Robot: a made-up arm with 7 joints.
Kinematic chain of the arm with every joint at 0, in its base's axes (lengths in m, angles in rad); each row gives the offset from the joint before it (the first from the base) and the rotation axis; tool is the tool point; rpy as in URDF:
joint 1: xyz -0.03 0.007 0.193 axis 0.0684 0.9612 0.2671
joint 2: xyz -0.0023 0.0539 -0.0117 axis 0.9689 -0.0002 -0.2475
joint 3: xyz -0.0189 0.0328 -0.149 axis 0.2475 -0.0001 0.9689
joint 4: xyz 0.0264 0.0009 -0.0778 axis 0.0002 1 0
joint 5: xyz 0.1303 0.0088 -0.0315 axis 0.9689 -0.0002 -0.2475
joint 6: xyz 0.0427 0.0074 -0.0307 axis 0.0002 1 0
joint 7: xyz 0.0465 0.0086 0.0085 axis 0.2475 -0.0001 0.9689
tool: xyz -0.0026 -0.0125 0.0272 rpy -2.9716 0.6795 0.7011
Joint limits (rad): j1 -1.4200..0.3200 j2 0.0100..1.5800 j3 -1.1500..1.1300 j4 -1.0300..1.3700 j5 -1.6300..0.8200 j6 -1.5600..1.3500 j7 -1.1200..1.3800
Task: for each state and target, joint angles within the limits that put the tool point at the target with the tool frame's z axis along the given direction. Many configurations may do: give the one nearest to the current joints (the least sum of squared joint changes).
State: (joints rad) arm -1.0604 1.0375 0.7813 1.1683 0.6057 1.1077 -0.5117
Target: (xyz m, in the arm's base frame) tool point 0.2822 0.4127 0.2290 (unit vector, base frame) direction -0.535 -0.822 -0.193
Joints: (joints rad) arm -1.0768 0.7920 0.7936 0.7155 0.6954 1.3500 -0.5261
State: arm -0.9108 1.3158 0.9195 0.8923 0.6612 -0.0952 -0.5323
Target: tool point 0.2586 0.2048 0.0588 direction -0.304 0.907 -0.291
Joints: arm -0.3075 0.6099 0.1326 0.0989 0.7179 -0.2365 -0.5630
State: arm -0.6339 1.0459 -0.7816 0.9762 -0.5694 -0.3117 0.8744
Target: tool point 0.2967 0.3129 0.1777 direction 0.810 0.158 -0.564
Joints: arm -0.9240 1.0325 -0.3429 1.1246 -0.7584 -1.0424 1.3800
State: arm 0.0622 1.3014 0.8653 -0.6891 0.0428 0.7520 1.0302
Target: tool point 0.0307 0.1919 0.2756 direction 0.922 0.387 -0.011
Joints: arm -0.5077 0.7037 1.1300 -1.0063 -0.3601 -0.2288 0.1958
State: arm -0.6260 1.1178 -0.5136 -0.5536 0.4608 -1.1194 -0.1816
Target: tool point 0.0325 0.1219 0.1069 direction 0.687 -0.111 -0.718
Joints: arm 0.0010 1.4717 -0.8863 -1.0145 0.6168 -1.0378 -0.2040
